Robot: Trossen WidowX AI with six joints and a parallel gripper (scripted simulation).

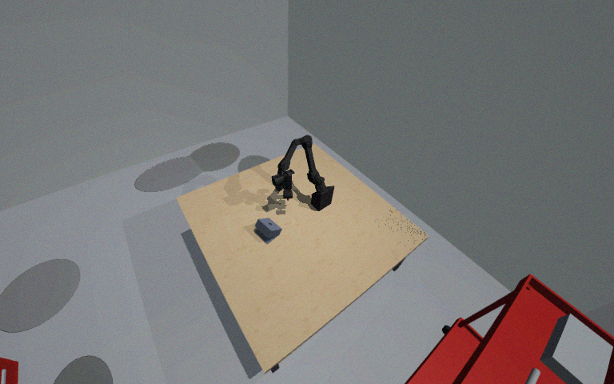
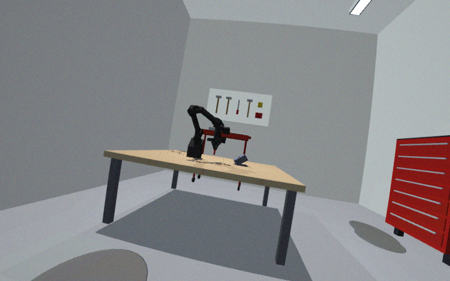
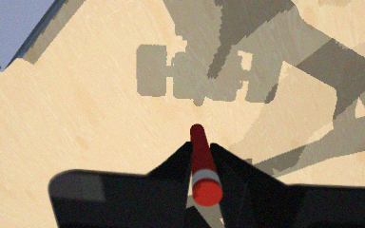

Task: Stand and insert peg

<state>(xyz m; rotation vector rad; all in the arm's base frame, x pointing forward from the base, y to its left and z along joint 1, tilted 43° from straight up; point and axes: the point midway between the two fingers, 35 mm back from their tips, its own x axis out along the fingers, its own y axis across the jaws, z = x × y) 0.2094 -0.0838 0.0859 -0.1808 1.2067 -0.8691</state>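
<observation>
My gripper tip is 22 cm short of the grey sloped panel, 13 cm to the right of it and 5 cm above it. From my gripper tip the other things lie so: red peg 2 cm above.
</observation>
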